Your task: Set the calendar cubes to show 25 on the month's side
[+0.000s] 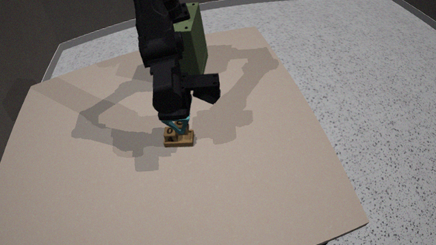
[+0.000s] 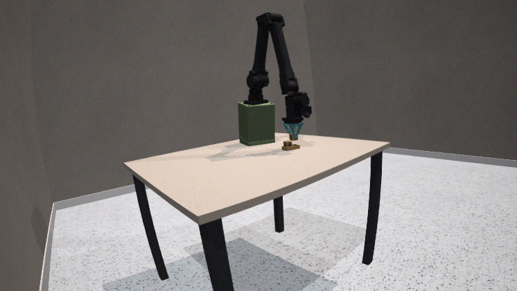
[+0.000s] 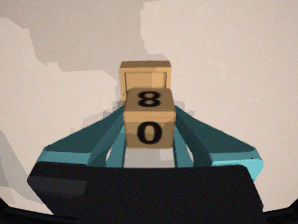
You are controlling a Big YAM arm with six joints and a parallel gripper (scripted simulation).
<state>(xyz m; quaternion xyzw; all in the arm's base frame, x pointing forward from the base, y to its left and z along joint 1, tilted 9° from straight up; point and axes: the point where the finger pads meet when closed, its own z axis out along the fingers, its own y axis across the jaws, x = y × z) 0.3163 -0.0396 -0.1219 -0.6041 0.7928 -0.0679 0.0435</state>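
Right now my hand is 10 mm past the wooden tray, 20 mm to the left of it and 50 mm above it.
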